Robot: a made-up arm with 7 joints. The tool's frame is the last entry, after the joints.
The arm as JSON. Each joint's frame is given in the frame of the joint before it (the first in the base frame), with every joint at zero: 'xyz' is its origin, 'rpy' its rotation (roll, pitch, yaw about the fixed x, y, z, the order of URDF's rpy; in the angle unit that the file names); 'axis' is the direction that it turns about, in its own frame. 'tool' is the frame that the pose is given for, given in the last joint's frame.
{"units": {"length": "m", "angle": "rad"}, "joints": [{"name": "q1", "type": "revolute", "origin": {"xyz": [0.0, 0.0, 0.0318], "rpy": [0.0, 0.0, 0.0]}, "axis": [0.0, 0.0, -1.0]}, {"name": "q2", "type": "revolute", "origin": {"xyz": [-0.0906, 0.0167, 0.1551], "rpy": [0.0, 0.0, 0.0]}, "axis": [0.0, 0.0, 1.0]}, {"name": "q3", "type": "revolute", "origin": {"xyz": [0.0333, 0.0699, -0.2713], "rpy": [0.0, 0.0, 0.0]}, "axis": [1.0, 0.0, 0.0]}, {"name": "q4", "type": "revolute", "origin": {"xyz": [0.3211, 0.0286, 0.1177], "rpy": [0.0, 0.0, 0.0]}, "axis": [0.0, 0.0, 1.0]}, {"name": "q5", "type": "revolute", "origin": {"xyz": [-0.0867, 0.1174, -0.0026], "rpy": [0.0, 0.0, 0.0]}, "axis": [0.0, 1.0, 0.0]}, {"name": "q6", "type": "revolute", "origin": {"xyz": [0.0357, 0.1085, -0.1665], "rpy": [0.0, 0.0, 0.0]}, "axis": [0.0, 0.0, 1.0]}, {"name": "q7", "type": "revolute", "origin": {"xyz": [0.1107, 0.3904, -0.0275], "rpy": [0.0, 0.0, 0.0]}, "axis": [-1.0, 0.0, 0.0]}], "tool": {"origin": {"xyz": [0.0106, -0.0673, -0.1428], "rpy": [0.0, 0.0, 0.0]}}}
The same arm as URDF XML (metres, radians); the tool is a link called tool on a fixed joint. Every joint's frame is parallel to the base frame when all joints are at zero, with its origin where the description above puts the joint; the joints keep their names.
<robot name="arm">
<joint name="tool_joint" type="fixed"><parent link="link7"/><child link="tool"/><origin xyz="0.0106 -0.0673 -0.1428" rpy="0 0 0"/></joint>
<joint name="q7" type="continuous"><parent link="link6"/><child link="link7"/><origin xyz="0.1107 0.3904 -0.0275" rpy="0 0 0"/><axis xyz="-1 0 0"/></joint>
<joint name="q6" type="continuous"><parent link="link5"/><child link="link6"/><origin xyz="0.0357 0.1085 -0.1665" rpy="0 0 0"/><axis xyz="0 0 1"/></joint>
<joint name="q5" type="continuous"><parent link="link4"/><child link="link5"/><origin xyz="-0.0867 0.1174 -0.0026" rpy="0 0 0"/><axis xyz="0 1 0"/></joint>
<joint name="q4" type="continuous"><parent link="link3"/><child link="link4"/><origin xyz="0.3211 0.0286 0.1177" rpy="0 0 0"/><axis xyz="0 0 1"/></joint>
<joint name="q3" type="continuous"><parent link="link2"/><child link="link3"/><origin xyz="0.0333 0.0699 -0.2713" rpy="0 0 0"/><axis xyz="1 0 0"/></joint>
<joint name="q2" type="continuous"><parent link="link1"/><child link="link2"/><origin xyz="-0.0906 0.0167 0.1551" rpy="0 0 0"/><axis xyz="0 0 1"/></joint>
<joint name="q1" type="continuous"><parent link="base_link"/><child link="link1"/><origin xyz="0 0 0.0318" rpy="0 0 0"/><axis xyz="0 0 -1"/></joint>
<link name="base_link"/>
<link name="link1"/>
<link name="link2"/>
<link name="link3"/>
<link name="link4"/>
<link name="link5"/>
<link name="link6"/>
<link name="link7"/>
<link name="tool"/>
</robot>

